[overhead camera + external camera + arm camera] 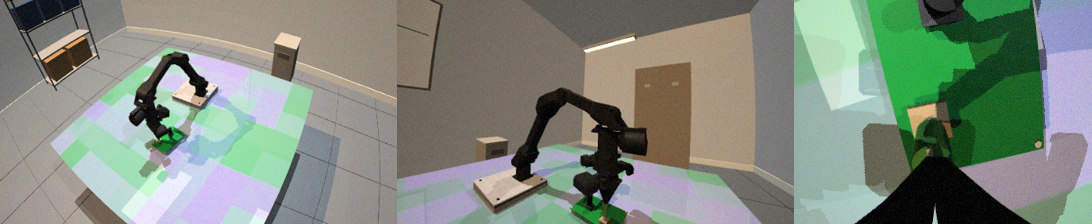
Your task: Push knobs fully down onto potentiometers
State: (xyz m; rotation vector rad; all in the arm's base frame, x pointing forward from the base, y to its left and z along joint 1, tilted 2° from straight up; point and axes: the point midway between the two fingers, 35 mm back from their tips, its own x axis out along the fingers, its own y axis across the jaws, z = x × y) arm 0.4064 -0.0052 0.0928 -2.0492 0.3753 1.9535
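Now: the potentiometer knob 10 mm below my gripper tip. Also, from my gripper tip: dark knob 70 mm behind, 30 mm to the left, 30 mm below.
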